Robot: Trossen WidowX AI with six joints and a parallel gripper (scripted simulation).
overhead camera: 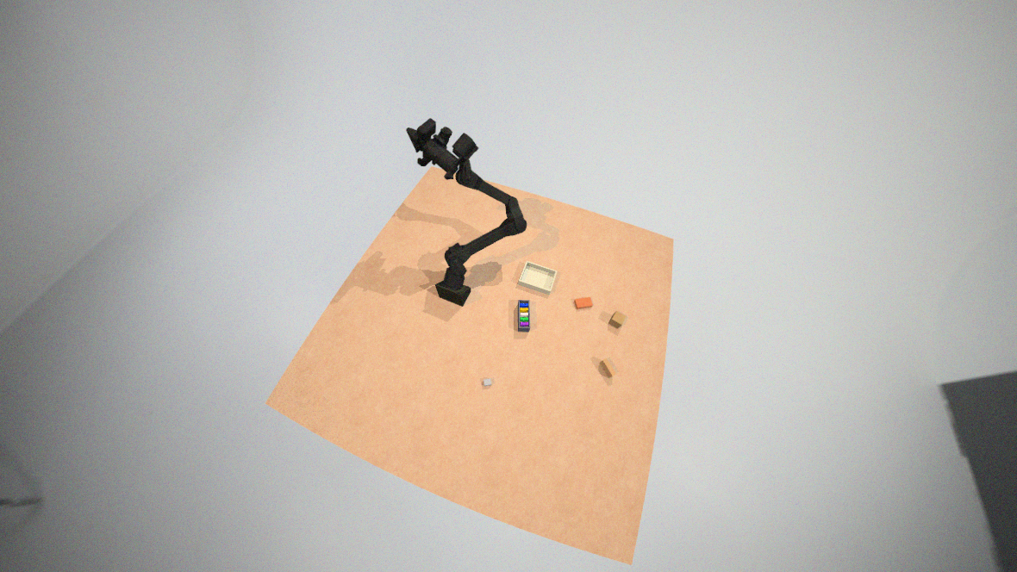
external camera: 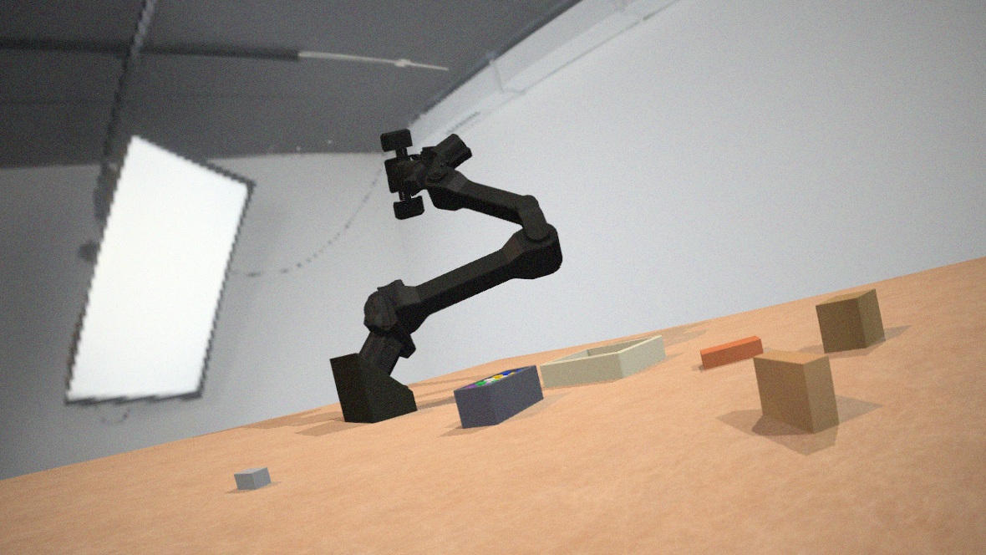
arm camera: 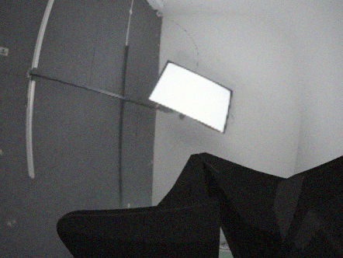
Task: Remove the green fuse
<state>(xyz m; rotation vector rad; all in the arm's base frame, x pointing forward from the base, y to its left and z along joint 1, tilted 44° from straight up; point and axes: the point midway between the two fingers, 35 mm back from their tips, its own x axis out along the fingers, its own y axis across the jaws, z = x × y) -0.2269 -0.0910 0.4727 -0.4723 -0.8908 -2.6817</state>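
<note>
Right now the green fuse is 560 mm ahead of my gripper tip, 270 mm to the right of it and 450 mm below it. The rest, counted from my gripper tip: orange flat block 750 mm ahead, 100 mm to the right, 470 mm below; cream tray 540 mm ahead, 70 mm to the right, 470 mm below; small grey cube 530 mm ahead, 520 mm to the right, 470 mm below.
</note>
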